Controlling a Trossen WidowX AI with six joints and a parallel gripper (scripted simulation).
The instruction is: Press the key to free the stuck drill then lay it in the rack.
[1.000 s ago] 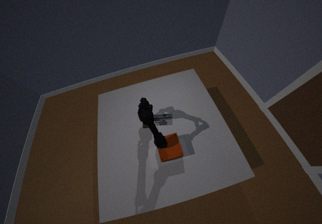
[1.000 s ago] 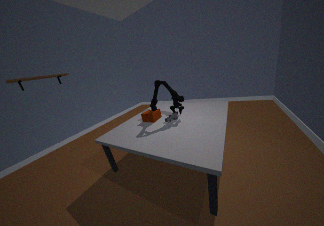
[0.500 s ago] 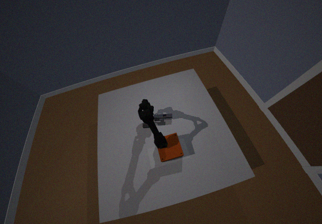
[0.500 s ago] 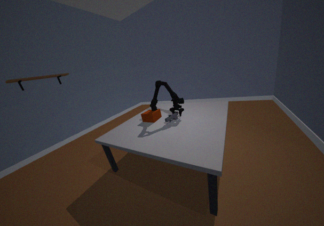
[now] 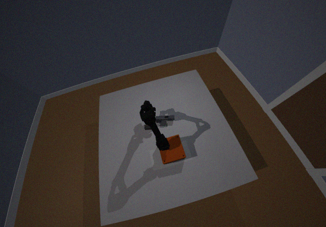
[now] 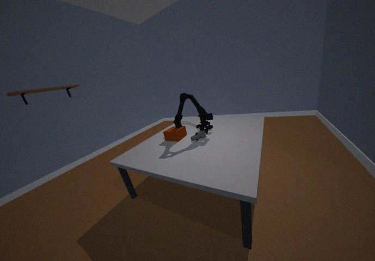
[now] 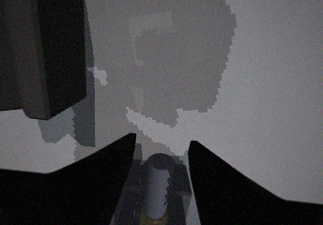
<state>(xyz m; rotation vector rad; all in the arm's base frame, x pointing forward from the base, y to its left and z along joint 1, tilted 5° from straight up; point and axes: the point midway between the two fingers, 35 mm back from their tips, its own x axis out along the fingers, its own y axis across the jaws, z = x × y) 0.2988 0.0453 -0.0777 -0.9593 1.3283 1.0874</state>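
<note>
Right now the drill is 20 mm behind my gripper tip, 50 mm to the right of it and 30 mm above it. Round my gripper tip: dark key (40 mm behind, 130 mm to the right, 30 mm above).
</note>
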